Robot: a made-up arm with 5 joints.
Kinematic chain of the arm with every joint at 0, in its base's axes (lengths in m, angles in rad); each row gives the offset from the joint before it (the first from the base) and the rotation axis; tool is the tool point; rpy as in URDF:
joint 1: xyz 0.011 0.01 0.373 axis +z
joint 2: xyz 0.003 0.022 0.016 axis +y
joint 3: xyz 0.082 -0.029 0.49 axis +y
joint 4: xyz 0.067 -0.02 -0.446 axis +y
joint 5: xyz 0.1 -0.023 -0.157 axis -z
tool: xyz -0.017 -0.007 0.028 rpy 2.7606 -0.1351 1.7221
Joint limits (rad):
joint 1: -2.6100..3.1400
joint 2: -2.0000..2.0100
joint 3: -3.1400..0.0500
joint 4: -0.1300..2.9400
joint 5: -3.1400..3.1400
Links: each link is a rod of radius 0.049 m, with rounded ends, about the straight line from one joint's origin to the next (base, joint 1, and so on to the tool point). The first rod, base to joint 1, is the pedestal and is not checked.
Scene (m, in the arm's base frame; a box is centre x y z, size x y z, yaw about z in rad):
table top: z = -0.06
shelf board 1: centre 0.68 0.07 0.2 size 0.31 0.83 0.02 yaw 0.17
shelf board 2: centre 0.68 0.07 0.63 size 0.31 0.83 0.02 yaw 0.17
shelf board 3: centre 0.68 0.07 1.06 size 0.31 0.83 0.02 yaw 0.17
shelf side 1: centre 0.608 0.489 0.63 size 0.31 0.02 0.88 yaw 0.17
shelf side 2: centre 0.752 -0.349 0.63 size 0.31 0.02 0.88 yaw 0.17
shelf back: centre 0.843 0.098 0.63 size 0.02 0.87 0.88 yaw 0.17
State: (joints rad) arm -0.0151 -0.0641 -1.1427 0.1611 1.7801
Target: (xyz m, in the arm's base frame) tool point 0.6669 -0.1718 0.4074
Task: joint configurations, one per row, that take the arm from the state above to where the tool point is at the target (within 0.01 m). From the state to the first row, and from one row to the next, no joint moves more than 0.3 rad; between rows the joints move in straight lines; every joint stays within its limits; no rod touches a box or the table.
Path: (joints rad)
1: -0.0841 -0.3530 -0.9056 0.1908 1.7658
2: -0.1530 -0.6419 -0.6686 0.2205 1.7514
3: -0.3154 -0.3504 -0.5477 0.2751 1.7492
4: -0.4778 -0.0589 -0.4269 0.3297 1.7471
5: -0.3506 0.1351 -0.6747 0.2811 1.7619
6: -0.2235 0.3291 -0.9226 0.2325 1.7768

